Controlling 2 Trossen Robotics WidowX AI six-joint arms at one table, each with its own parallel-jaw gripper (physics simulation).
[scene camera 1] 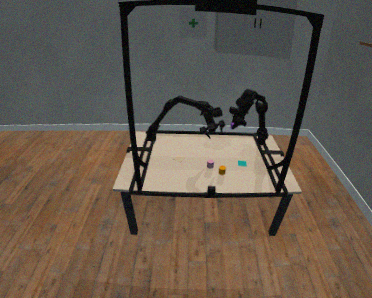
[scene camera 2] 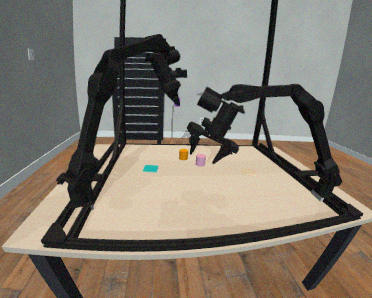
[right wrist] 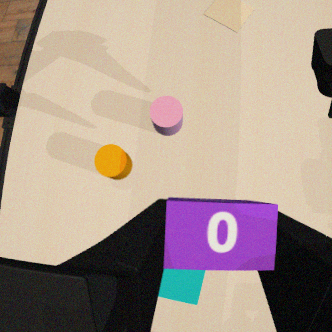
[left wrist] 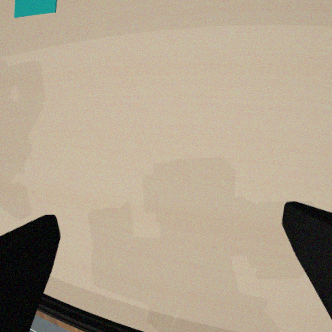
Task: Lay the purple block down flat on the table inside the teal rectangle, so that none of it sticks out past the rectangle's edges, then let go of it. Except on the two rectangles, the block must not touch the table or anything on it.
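Places are measured from the left arm's base along level axes (x right, y ahead, z up), in millimetres.
Pixels of known places: left gripper, between the fingertips: (scene camera 1: 216, 136) (scene camera 2: 201, 159) (left wrist: 172, 220); right gripper, between the fingertips: (scene camera 1: 231, 127) (scene camera 2: 178, 104) (right wrist: 208, 211); left arm's base, origin of its link: (scene camera 1: 151, 139) (scene camera 2: 322, 192); right arm's base, origin of its link: (scene camera 1: 261, 143) (scene camera 2: 82, 200).
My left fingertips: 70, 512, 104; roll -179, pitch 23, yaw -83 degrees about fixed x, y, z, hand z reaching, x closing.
Note:
Ahead of a thing's pixels: the offset from my left fingertips to its middle, as dx, dy, dz. "*": to the spot under its first point. Level surfaces: height alone.
The purple block @[+155, +96, +175] (scene camera 1: 232, 125) (scene camera 2: 177, 104) (right wrist: 185, 235), with a white 0 on the face seen in the right wrist view, is between the fingers of my right gripper (right wrist: 208, 211), high above the table @[dz -123] (scene camera 2: 225, 200). The teal rectangle @[* +146, +204, -121] (scene camera 1: 242, 163) (scene camera 2: 150, 168) (left wrist: 36, 8) (right wrist: 181, 288) lies flat on the table; in the right wrist view the block and a finger cover part of it. The pale yellow rectangle @[* +145, -261, -122] (scene camera 2: 249, 171) (right wrist: 230, 14) lies at the other side. My left gripper (scene camera 1: 213, 132) (scene camera 2: 204, 156) (left wrist: 172, 220) is open and empty above the table.
A pink cylinder @[+209, -29, -100] (scene camera 1: 210, 164) (scene camera 2: 200, 160) (right wrist: 166, 112) and an orange cylinder @[+271, +52, -100] (scene camera 1: 222, 170) (scene camera 2: 183, 154) (right wrist: 111, 160) stand upright near each other, beside the teal rectangle in scene camera 1. A black frame (scene camera 1: 128, 85) rises around the table.

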